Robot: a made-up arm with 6 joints. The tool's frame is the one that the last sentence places.
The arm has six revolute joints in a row. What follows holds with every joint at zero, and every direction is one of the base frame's. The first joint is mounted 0.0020 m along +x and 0.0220 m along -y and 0.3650 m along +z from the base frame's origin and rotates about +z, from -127.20 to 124.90 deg. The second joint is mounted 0.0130 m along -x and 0.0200 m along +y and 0.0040 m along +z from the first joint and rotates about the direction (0.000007, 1, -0.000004), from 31.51 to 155.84 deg. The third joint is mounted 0.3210 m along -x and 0.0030 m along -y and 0.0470 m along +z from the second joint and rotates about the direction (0.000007, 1, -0.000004), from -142.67 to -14.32 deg. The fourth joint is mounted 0.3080 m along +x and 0.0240 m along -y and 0.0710 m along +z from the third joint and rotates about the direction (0.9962, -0.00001, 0.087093), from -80.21 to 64.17 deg. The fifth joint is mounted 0.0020 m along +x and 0.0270 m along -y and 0.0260 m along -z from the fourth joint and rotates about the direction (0.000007, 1, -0.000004), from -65.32 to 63.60 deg. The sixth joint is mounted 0.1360 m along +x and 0.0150 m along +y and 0.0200 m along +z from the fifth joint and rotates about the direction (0.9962, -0.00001, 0.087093), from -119.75 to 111.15 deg. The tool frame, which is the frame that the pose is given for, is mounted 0.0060 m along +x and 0.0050 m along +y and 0.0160 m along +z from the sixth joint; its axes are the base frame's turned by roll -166.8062, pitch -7.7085 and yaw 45.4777 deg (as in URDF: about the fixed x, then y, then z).
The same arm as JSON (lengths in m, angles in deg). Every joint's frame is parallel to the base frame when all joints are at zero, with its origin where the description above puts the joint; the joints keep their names.
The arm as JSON. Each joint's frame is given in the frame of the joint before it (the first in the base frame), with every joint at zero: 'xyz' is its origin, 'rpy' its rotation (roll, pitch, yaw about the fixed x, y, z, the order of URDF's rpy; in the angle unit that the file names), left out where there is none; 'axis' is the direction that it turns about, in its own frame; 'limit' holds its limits. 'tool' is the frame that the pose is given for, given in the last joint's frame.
{"units": {"length": "m", "angle": "deg"}, "joints": [{"name": "joint 1", "type": "revolute", "origin": {"xyz": [0.002, -0.022, 0.365]}, "axis": [0.0, 0.0, 1.0], "limit": {"lower": -127.2, "upper": 124.9}}, {"name": "joint 2", "type": "revolute", "origin": {"xyz": [-0.013, 0.02, 0.004]}, "axis": [0.0, 1.0, 0.0], "limit": {"lower": 31.51, "upper": 155.84}}, {"name": "joint 3", "type": "revolute", "origin": {"xyz": [-0.321, -0.003, 0.047]}, "axis": [0.0, 1.0, 0.0], "limit": {"lower": -142.67, "upper": -14.32}}, {"name": "joint 4", "type": "revolute", "origin": {"xyz": [0.308, -0.024, 0.071]}, "axis": [0.9962, 0.0, 0.0871], "limit": {"lower": -80.21, "upper": 64.17}}, {"name": "joint 5", "type": "revolute", "origin": {"xyz": [0.002, -0.027, -0.026]}, "axis": [0.0, 1.0, 0.0], "limit": {"lower": -65.32, "upper": 63.6}}, {"name": "joint 6", "type": "revolute", "origin": {"xyz": [0.136, 0.015, 0.02]}, "axis": [0.9962, 0.0, 0.0871], "limit": {"lower": -119.75, "upper": 111.15}}], "tool": {"origin": {"xyz": [0.006, 0.005, 0.016], "rpy": [-166.81, -7.71, 45.48]}}}
